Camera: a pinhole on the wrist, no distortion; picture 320 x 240 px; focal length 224.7 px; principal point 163.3 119.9 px. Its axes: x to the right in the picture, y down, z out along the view. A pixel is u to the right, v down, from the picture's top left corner.
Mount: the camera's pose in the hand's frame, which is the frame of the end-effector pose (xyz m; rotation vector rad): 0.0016 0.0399 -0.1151 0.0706 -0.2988 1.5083
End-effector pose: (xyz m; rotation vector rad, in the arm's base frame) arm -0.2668 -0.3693 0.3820 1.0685 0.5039 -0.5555
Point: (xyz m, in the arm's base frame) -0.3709 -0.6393 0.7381
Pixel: 224.8 203.8
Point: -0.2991 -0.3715 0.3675
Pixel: 82.3 113.6
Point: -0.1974 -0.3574 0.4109
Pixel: 284.4 25.2
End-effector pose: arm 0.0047 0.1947 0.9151 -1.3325 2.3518 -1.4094
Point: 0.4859 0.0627 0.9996
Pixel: 11.7 160.8
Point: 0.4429 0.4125 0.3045
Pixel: outside the picture
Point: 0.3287 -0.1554 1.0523
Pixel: 26.8 36.8
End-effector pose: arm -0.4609 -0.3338 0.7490 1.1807 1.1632 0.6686
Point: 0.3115 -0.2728 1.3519
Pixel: outside the picture
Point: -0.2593 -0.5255 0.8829
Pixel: 250.7 185.4
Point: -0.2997 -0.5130 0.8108
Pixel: 205.6 175.7
